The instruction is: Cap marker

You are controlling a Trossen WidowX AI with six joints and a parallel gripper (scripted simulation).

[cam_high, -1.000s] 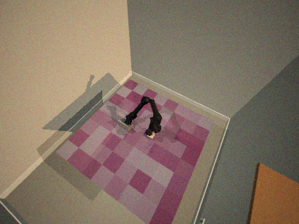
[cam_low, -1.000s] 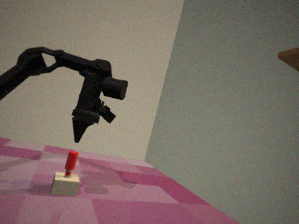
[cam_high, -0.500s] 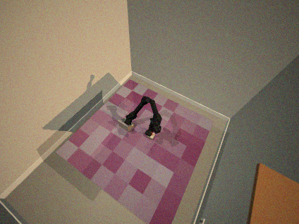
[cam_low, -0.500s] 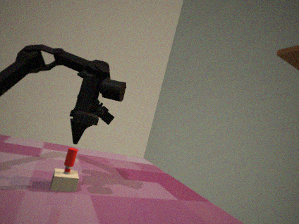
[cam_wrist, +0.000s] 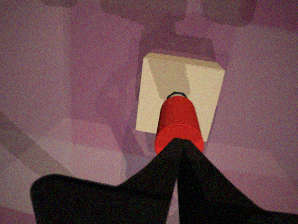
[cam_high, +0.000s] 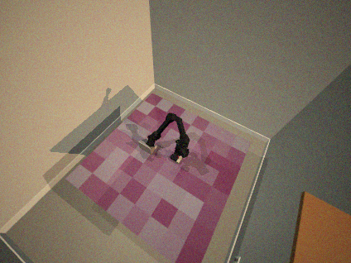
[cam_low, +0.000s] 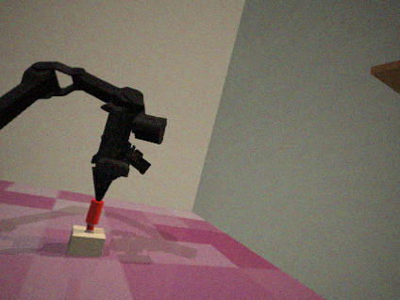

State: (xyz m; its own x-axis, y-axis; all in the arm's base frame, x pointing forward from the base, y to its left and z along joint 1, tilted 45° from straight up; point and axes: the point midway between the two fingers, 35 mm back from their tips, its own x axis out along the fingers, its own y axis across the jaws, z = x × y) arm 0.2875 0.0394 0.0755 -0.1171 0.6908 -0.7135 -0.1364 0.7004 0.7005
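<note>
Right now my gripper tip is 30 mm above the red cap. The rest, counted from my gripper tip: holder block 90 mm below.
</note>
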